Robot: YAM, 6 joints.
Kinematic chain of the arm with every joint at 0, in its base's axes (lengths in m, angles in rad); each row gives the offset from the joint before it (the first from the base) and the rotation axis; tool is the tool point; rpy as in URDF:
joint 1: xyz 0 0 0.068 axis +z
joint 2: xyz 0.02 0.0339 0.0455 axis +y
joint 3: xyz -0.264 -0.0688 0 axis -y
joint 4: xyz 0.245 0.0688 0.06 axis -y
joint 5: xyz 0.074 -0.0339 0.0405 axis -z
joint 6: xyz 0.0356 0 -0.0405 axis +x
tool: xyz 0 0 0 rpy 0 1.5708 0
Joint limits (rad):
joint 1: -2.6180..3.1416
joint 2: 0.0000..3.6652
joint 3: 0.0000..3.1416
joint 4: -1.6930..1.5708
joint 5: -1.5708..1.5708
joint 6: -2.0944..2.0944
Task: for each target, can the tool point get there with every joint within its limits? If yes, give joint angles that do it. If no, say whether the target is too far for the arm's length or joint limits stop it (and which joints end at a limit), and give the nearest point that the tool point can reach.
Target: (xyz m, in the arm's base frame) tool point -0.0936 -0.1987 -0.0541
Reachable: yes | joints -2.0354 2.7636 1.1989 -1.3887 -0.1495 -0.6271
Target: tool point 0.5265 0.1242 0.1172
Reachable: yes | joints 0.2956 2.6863 2.2985 -0.7673 1.3349 0.5501
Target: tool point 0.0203 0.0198 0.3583
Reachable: yes | joints 1.5646 0.3785 1.0447 -1.1860 0.6035 -0.5295
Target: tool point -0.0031 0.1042 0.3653
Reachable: yes | joints 1.5251 0.5285 0.4033 1.0960 -0.2229 0.5692
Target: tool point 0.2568 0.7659 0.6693
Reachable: no: too far | nearest point 0.1689 0.5038 0.4743 | short by 0.338 m
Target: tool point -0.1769 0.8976 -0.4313
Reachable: no: too far | nearest point -0.1076 0.5457 -0.2091 | short by 0.422 m
